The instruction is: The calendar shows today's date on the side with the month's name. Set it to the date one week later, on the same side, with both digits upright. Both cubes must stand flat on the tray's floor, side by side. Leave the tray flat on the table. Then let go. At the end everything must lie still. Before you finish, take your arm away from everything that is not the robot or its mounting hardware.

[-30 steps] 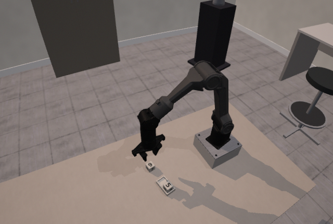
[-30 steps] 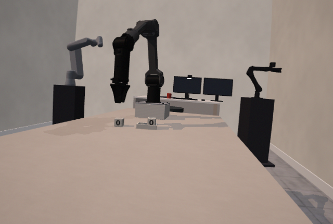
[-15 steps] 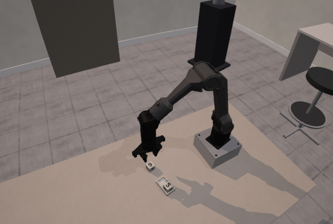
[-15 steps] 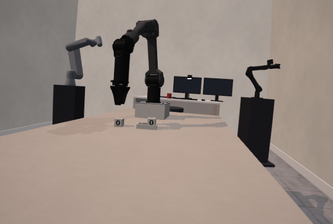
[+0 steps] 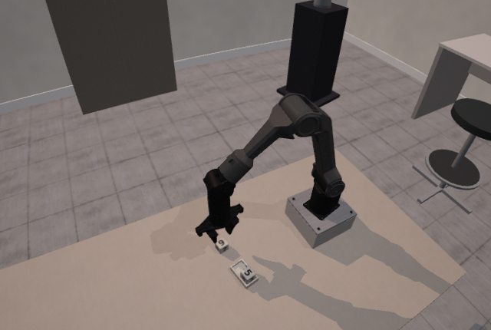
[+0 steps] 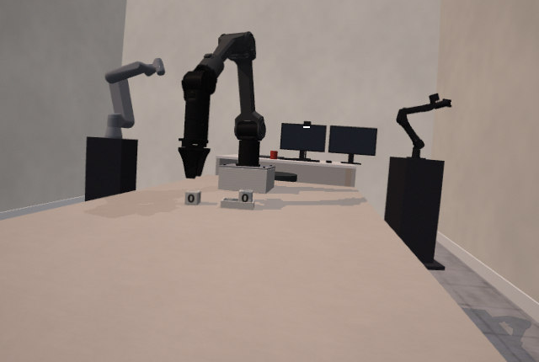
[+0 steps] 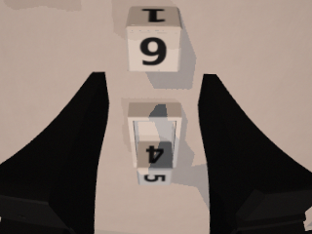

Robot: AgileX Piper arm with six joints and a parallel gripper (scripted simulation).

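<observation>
The white number cube is 50 mm below my hand. The rest, counted from my hand: tray (110 mm to the left, 60 mm below).
</observation>
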